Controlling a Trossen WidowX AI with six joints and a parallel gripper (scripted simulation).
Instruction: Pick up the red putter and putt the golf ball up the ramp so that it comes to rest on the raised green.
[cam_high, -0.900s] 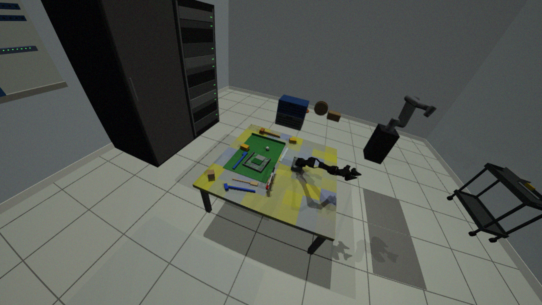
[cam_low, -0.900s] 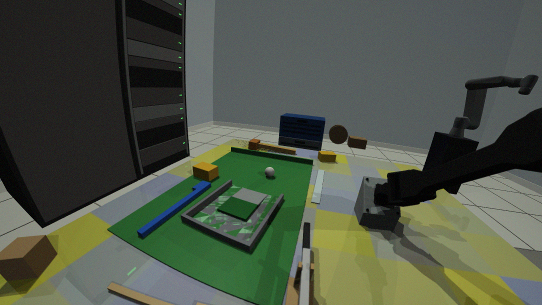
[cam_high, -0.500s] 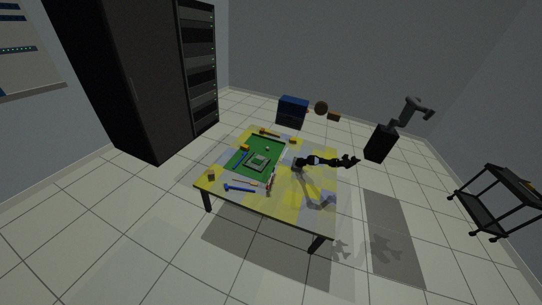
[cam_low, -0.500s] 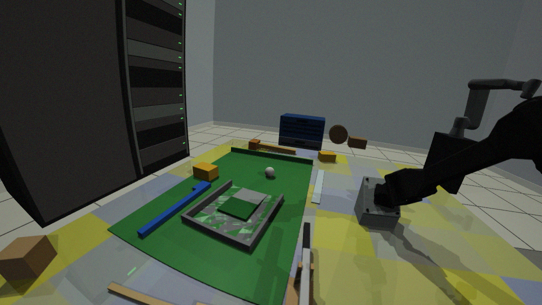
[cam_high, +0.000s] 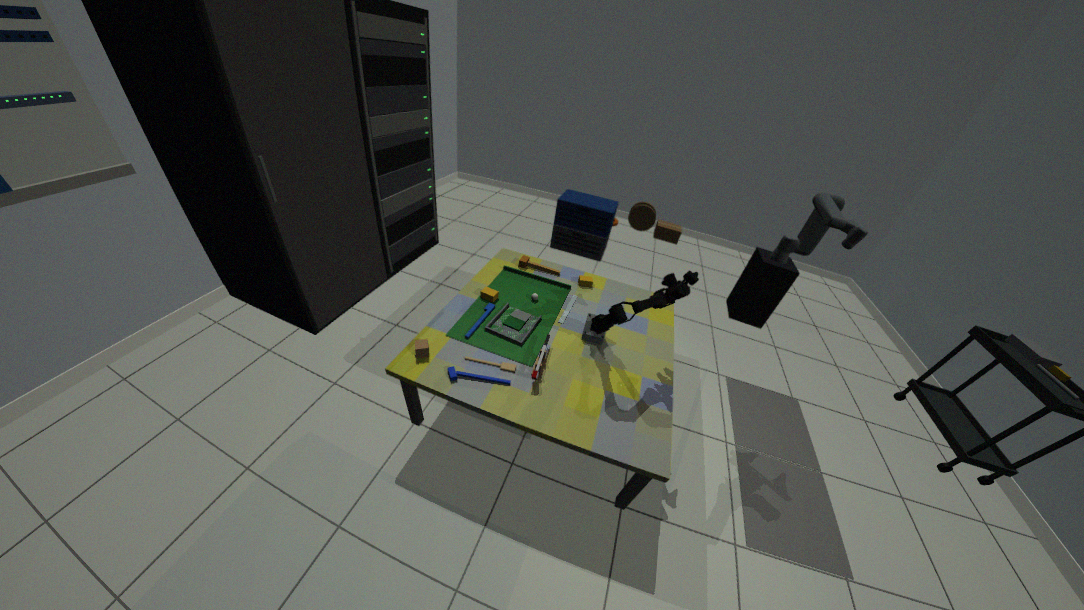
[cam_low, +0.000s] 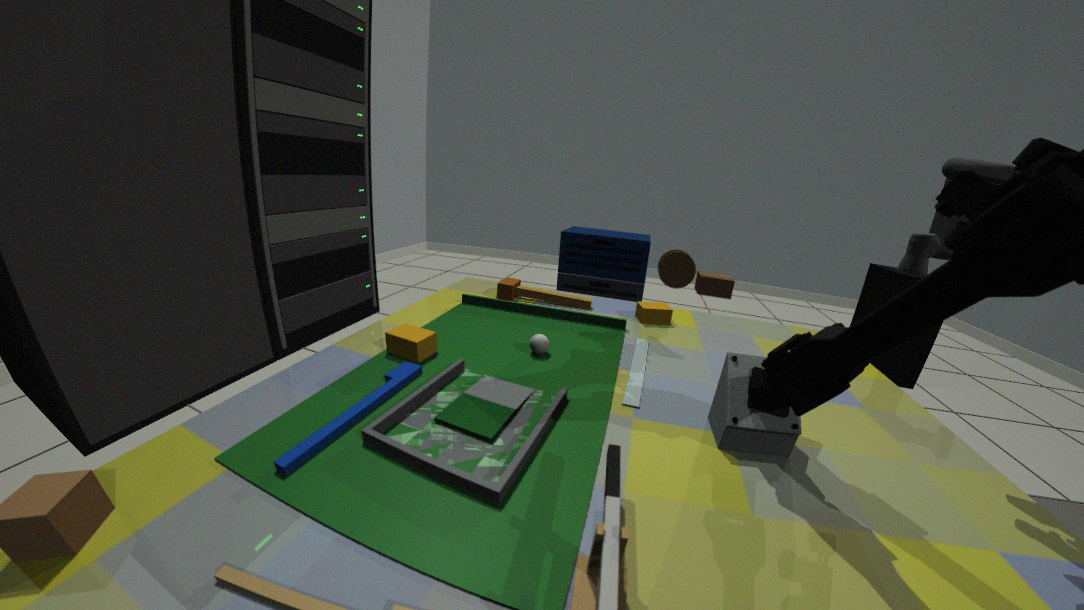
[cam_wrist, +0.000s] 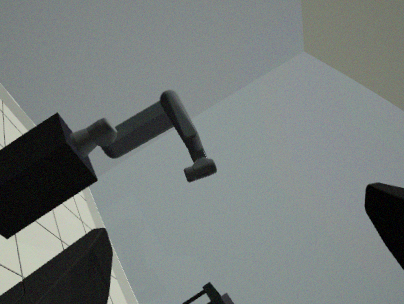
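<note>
Right now the red putter is 560 mm ahead of my gripper tip, 500 mm to the left of it and 380 mm below it. From my gripper tip the other things lie so: tan block: 1100 mm ahead, 700 mm to the left, 410 mm below; then white golf ball: 790 mm ahead, 30 mm to the left, 420 mm below.
</note>
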